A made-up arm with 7 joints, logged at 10 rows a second.
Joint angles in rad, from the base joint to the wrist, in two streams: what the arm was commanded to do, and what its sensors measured. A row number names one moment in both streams.
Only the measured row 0 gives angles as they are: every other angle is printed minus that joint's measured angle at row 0.
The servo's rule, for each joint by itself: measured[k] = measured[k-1] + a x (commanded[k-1-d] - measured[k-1]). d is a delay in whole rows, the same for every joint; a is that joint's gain. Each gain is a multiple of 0.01, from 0.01 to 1. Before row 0 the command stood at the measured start. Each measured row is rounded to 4 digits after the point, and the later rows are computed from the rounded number. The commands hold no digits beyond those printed.
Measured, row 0:
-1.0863 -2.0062 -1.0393 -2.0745 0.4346 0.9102 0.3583
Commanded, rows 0 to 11:
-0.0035 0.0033 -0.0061 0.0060 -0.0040 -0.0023 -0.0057
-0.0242 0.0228 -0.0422 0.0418 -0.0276 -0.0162 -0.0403
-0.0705 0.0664 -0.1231 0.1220 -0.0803 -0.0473 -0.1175
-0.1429 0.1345 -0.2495 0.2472 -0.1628 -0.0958 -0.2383
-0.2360 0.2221 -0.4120 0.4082 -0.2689 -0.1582 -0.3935
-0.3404 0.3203 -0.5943 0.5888 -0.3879 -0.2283 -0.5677
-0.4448 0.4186 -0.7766 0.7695 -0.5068 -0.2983 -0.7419
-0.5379 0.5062 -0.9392 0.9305 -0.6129 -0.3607 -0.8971
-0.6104 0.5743 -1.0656 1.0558 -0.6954 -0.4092 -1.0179
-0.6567 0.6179 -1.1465 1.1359 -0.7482 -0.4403 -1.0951
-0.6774 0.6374 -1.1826 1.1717 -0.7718 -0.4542 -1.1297
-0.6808 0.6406 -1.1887 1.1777 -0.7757 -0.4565 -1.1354
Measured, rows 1 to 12:
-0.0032 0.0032 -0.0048 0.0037 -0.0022 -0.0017 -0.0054
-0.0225 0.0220 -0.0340 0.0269 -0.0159 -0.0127 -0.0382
-0.0667 0.0646 -0.1035 0.0849 -0.0507 -0.0390 -0.1127
-0.1368 0.1317 -0.2174 0.1839 -0.1112 -0.0822 -0.2308
-0.2281 0.2185 -0.3692 0.3207 -0.1964 -0.1400 -0.3837
-0.3314 0.3162 -0.5448 0.4842 -0.2998 -0.2071 -0.5567
-0.4357 0.4145 -0.7256 0.6582 -0.4116 -0.2764 -0.7308
-0.5297 0.5025 -0.8922 0.8243 -0.5203 -0.3405 -0.8871
-0.6039 0.5714 -1.0275 0.9655 -0.6149 -0.3927 -1.0101
-0.6525 0.6160 -1.1203 1.0694 -0.6869 -0.4289 -1.0900
-0.6754 0.6365 -1.1689 1.1318 -0.7327 -0.4481 -1.1273
-0.6804 0.6404 -1.1843 1.1598 -0.7559 -0.4545 -1.1349
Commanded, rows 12 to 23:
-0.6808 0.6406 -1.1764 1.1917 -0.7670 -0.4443 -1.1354
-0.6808 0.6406 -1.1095 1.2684 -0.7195 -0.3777 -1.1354
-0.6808 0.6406 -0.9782 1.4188 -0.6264 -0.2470 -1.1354
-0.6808 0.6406 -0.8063 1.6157 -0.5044 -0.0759 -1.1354
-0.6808 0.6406 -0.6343 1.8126 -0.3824 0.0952 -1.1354
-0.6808 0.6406 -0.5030 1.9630 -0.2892 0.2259 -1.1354
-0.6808 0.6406 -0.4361 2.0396 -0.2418 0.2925 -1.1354
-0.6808 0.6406 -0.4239 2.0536 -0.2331 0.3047 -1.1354
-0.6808 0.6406 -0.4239 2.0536 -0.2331 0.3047 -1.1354
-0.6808 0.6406 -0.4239 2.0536 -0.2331 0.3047 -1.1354
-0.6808 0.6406 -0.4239 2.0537 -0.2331 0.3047 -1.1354
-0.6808 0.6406 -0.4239 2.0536 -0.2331 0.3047 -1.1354
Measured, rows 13 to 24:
-0.6808 0.6406 -1.1781 1.1793 -0.7619 -0.4467 -1.1354
-0.6808 0.6406 -1.1246 1.2337 -0.7390 -0.3943 -1.1354
-0.6808 0.6406 -1.0104 1.3466 -0.6782 -0.2824 -1.1354
-0.6808 0.6406 -0.8512 1.5108 -0.5843 -0.1255 -1.1354
-0.6808 0.6406 -0.6820 1.6949 -0.4753 0.0422 -1.1354
-0.6808 0.6406 -0.5424 1.8584 -0.3748 0.1818 -1.1354
-0.6808 0.6406 -0.4595 1.9689 -0.3030 0.2659 -1.1354
-0.6808 0.6406 -0.4317 2.0206 -0.2653 0.2954 -1.1354
-0.6808 0.6406 -0.4256 2.0407 -0.2479 0.3025 -1.1354
-0.6808 0.6406 -0.4243 2.0486 -0.2399 0.3042 -1.1354
-0.6808 0.6406 -0.4240 2.0517 -0.2362 0.3046 -1.1354
-0.6808 0.6406 -0.4239 2.0529 -0.2345 0.3047 -1.1354

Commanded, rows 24 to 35:
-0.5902 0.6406 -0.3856 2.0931 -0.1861 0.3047 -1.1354
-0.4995 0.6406 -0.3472 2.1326 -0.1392 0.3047 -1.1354
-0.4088 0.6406 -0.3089 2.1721 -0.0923 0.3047 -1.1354
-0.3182 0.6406 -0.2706 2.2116 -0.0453 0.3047 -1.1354
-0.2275 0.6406 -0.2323 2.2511 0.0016 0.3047 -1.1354
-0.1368 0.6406 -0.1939 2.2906 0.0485 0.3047 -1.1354
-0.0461 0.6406 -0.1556 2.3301 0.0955 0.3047 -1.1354
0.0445 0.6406 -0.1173 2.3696 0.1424 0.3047 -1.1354
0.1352 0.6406 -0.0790 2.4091 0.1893 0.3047 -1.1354
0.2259 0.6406 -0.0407 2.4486 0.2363 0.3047 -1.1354
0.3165 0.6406 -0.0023 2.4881 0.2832 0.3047 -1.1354
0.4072 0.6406 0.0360 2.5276 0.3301 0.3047 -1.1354
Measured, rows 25 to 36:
-0.5974 0.6406 -0.3940 2.0774 -0.2084 0.3047 -1.1354
-0.5073 0.6406 -0.3575 2.1111 -0.1710 0.3047 -1.1354
-0.4167 0.6406 -0.3196 2.1483 -0.1285 0.3047 -1.1354
-0.3261 0.6406 -0.2814 2.1869 -0.0836 0.3047 -1.1354
-0.2354 0.6406 -0.2431 2.2261 -0.0376 0.3047 -1.1354
-0.1447 0.6406 -0.2047 2.2654 0.0089 0.3047 -1.1354
-0.0540 0.6406 -0.1664 2.3049 0.0557 0.3047 -1.1354
0.0366 0.6406 -0.1281 2.3444 0.1025 0.3047 -1.1354
0.1273 0.6406 -0.0898 2.3839 0.1494 0.3047 -1.1354
0.2180 0.6406 -0.0515 2.4234 0.1963 0.3047 -1.1354
0.3086 0.6406 -0.0131 2.4629 0.2432 0.3047 -1.1354
0.3993 0.6406 0.0252 2.5024 0.2901 0.3047 -1.1354

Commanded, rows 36 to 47:
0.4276 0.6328 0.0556 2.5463 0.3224 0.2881 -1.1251
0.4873 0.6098 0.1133 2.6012 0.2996 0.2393 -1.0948
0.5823 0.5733 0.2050 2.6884 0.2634 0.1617 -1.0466
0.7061 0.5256 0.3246 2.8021 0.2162 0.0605 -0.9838
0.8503 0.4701 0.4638 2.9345 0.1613 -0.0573 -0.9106
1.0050 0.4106 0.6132 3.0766 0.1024 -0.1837 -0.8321
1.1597 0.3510 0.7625 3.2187 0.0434 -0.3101 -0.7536
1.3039 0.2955 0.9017 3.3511 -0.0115 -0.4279 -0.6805
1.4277 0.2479 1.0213 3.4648 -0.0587 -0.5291 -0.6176
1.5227 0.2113 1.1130 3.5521 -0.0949 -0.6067 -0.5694
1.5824 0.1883 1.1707 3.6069 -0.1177 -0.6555 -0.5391
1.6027 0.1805 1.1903 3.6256 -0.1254 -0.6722 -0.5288
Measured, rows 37 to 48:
0.4253 0.6331 0.0489 2.5292 0.3075 0.2921 -1.1257
0.4823 0.6107 0.0991 2.5731 0.3032 0.2520 -1.0967
0.5743 0.5748 0.1817 2.6434 0.2817 0.1834 -1.0496
0.6956 0.5276 0.2932 2.7402 0.2463 0.0900 -0.9877
0.8379 0.4724 0.4263 2.8587 0.2004 -0.0219 -0.9152
0.9916 0.4131 0.5721 2.9916 0.1475 -0.1449 -0.8371
1.1463 0.3535 0.7206 3.1301 0.0913 -0.2705 -0.7586
1.2913 0.2978 0.8619 3.2649 0.0358 -0.3901 -0.6852
1.4168 0.2499 0.9862 3.3868 -0.0152 -0.4957 -0.6217
1.5142 0.2128 1.0851 3.4876 -0.0582 -0.5801 -0.5725
1.5769 0.1893 1.1519 3.5604 -0.0903 -0.6374 -0.5411
1.6006 0.1809 1.1819 3.6002 -0.1093 -0.6638 -0.5295

